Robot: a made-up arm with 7 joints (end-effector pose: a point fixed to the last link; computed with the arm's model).
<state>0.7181 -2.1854 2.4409 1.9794 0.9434 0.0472 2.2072</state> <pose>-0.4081 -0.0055 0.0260 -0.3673 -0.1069 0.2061</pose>
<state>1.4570 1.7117 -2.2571 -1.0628 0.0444 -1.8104 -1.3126</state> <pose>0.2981 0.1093 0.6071 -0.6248 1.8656 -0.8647</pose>
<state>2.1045 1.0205 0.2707 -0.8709 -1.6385 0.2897 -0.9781</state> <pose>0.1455 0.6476 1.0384 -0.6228 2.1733 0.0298</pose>
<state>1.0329 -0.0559 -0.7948 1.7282 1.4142 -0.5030 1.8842</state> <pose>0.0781 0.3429 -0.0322 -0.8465 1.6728 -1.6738</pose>
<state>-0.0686 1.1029 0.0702 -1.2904 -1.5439 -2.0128 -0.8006</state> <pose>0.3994 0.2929 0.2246 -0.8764 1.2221 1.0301</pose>
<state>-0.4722 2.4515 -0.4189 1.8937 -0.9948 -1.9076 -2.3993</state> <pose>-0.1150 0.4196 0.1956 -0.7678 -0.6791 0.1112</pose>
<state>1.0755 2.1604 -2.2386 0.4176 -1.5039 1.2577 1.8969</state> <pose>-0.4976 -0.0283 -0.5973 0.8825 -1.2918 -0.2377</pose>
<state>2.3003 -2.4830 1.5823 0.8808 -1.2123 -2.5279 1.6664</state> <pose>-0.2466 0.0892 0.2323 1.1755 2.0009 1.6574</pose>
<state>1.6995 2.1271 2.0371 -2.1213 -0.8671 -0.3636 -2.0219</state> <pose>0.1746 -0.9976 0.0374 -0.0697 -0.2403 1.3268</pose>
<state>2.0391 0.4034 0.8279 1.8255 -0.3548 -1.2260 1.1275</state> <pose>0.0425 -0.1990 -0.5825 -1.0111 -0.7271 -2.6585</pose>
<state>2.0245 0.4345 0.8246 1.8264 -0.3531 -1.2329 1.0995</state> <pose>0.0373 -0.1839 -0.5897 -0.9950 -0.7225 -2.6309</pose>
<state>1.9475 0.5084 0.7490 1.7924 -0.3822 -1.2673 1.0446</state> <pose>0.0424 -0.1369 -0.6161 -0.8883 -0.7127 -2.5982</pose>
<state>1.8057 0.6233 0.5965 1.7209 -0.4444 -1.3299 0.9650</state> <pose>0.0520 -0.0525 -0.6508 -0.7014 -0.6902 -2.5947</pose>
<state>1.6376 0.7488 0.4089 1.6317 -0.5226 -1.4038 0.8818</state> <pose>0.0599 0.0399 -0.6692 -0.5076 -0.6736 -2.6503</pose>
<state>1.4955 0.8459 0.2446 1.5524 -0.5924 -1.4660 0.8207</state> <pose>0.0674 0.0987 -0.6679 -0.3719 -0.6901 -2.7373</pose>
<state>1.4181 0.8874 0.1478 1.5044 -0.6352 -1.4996 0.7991</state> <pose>0.0757 0.1149 -0.6625 -0.3051 -0.7236 -2.7980</pose>
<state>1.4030 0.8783 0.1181 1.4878 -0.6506 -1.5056 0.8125</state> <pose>0.0854 0.1063 -0.6610 -0.2821 -0.7440 -2.8153</pose>
